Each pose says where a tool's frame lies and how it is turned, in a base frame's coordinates. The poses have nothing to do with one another.
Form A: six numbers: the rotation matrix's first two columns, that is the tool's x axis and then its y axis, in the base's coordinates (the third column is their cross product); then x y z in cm.
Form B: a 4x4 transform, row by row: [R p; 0 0 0 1], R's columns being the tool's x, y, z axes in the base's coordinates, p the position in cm. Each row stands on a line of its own. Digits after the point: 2 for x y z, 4 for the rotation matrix.
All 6 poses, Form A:
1: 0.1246 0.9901 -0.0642 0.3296 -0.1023 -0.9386 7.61 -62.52 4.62
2: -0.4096 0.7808 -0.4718 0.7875 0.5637 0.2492 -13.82 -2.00 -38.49
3: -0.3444 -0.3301 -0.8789 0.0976 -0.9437 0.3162 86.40 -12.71 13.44
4: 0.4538 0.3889 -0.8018 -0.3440 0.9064 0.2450 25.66 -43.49 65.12
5: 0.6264 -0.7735 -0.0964 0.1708 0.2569 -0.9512 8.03 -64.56 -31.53
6: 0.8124 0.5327 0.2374 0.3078 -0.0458 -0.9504 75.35 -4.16 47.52
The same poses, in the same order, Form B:
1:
0.1246 0.3296 -0.9359 7.61
0.9901 -0.1023 0.0958 -62.52
-0.0642 -0.9386 -0.3391 4.62
0 0 0 1

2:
-0.4096 0.7875 0.4605 -13.82
0.7808 0.5637 -0.2695 -2.00
-0.4718 0.2492 -0.8458 -38.49
0 0 0 1

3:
-0.3444 0.0976 -0.9338 86.40
-0.3301 -0.9437 0.0231 -12.71
-0.8789 0.3162 0.3572 13.44
0 0 0 1

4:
0.4538 -0.3440 0.8220 25.66
0.3889 0.9064 0.1646 -43.49
-0.8018 0.2450 0.5451 65.12
0 0 0 1

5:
0.6264 0.1708 0.7605 8.03
-0.7735 0.2569 0.5794 -64.56
-0.0964 -0.9512 0.2930 -31.53
0 0 0 1

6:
0.8124 0.3078 -0.4954 75.35
0.5327 -0.0458 0.8452 -4.16
0.2374 -0.9504 -0.2012 47.52
0 0 0 1

